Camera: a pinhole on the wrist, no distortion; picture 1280 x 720 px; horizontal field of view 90.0 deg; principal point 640.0 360.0 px. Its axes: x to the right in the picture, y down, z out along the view. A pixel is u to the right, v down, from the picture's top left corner.
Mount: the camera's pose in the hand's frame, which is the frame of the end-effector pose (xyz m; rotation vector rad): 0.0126 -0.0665 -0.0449 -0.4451 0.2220 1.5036
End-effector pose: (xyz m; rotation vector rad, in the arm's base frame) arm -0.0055 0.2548 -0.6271 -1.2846 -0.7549 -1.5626
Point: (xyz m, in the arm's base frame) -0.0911 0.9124 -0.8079
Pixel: outside the picture
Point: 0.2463 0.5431 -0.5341
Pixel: 633 282
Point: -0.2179 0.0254 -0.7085
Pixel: behind the camera
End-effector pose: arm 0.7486 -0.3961 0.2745 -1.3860 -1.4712 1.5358
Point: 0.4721 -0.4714 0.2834
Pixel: 370 273
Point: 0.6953 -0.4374 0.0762
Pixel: 1126 256
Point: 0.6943 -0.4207 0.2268
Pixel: 857 322
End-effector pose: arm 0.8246 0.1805 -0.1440 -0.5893 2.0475 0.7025
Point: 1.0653 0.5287 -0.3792
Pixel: 494 249
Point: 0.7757 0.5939 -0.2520
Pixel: 919 232
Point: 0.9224 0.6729 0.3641
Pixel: outside the picture
